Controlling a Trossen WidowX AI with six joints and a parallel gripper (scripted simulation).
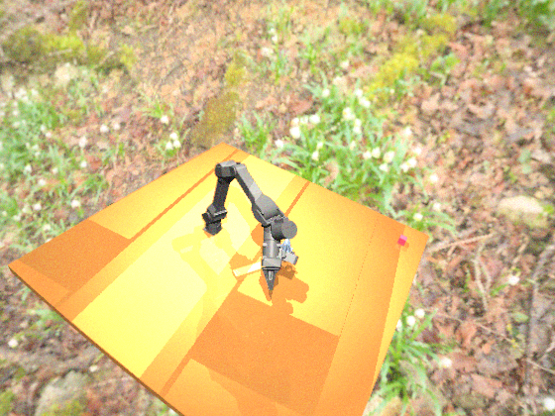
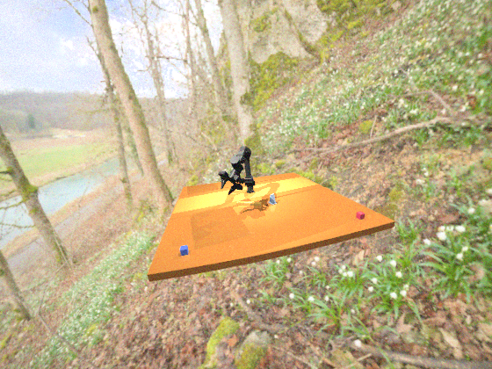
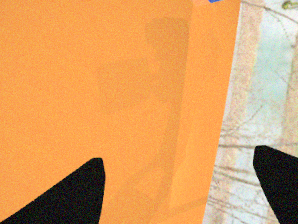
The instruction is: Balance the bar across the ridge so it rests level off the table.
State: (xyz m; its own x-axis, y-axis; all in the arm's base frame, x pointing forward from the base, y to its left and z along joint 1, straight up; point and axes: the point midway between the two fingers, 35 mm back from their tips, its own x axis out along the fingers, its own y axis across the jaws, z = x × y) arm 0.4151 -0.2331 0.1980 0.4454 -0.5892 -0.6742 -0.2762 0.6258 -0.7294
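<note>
The bar is 180 mm to the left of my gripper tip, 170 mm below it and 150 mm behind it. From my gripper tip the other things lie so: blue cube: 310 mm ahead, 250 mm to the right, 160 mm below; red cube: 750 mm to the left, 310 mm ahead, 160 mm below.
</note>
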